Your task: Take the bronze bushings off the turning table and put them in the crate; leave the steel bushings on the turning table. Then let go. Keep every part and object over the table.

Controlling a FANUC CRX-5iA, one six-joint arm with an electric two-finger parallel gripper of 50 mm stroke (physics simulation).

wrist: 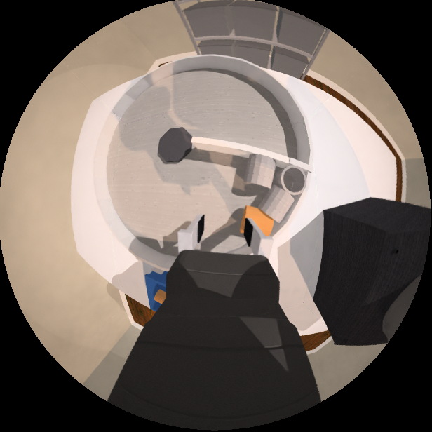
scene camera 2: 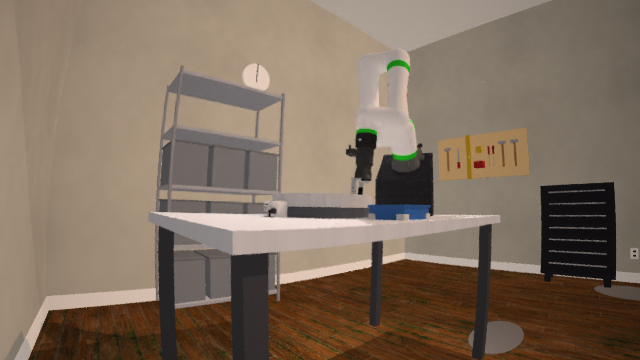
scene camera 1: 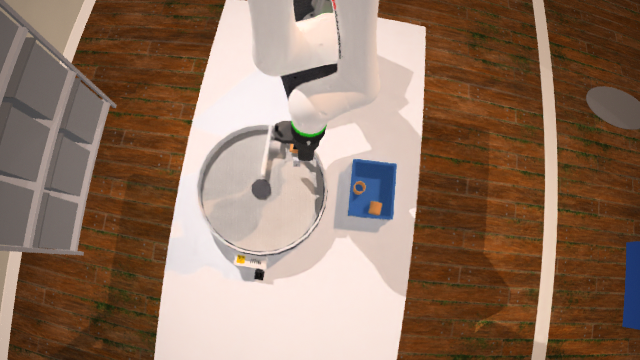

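Where they show: gripper, between the fingertips: (scene camera 1: 296, 156); arm's base, origin of its link: (scene camera 2: 405, 165).
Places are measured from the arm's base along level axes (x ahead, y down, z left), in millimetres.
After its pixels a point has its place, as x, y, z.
The grey turning table (scene camera 1: 235, 215) {591, 209, -111} (wrist: 145, 200) (scene camera 2: 327, 201) {585, 202, 129} has a raised rim. In the wrist view three steel bushings stand or lie near its bar: one (wrist: 260, 171) beside the bar, one upright (wrist: 293, 191) at the rim, and one lying (wrist: 277, 203). A bronze bushing (wrist: 260, 218) lies against the last one, partly hidden by my right finger; part of this bushing (scene camera 1: 293, 148) shows in scene camera 1. My gripper (wrist: 224, 224) (scene camera 2: 357, 187) {362, 166, 28} is open and empty, above the turning table, with the bronze bushing beyond its right finger. The blue crate (scene camera 1: 374, 165) {300, 234, 281} (scene camera 2: 400, 212) {464, 237, 363} holds two bronze bushings (scene camera 1: 359, 188) (scene camera 1: 375, 208) {444, 219, 317}.
A white bar (scene camera 1: 267, 152) {372, 175, -67} (wrist: 235, 146) runs from the dark hub (scene camera 1: 261, 189) {488, 201, -54} (wrist: 175, 145) to the rim. A small white box (scene camera 1: 250, 261) {718, 203, -22} stands at the turning table's front edge. The crate stands right of the turning table. A shelf rack (scene camera 2: 172, 150) stands behind the white table (scene camera 1: 285, 320) {878, 262, 134}.
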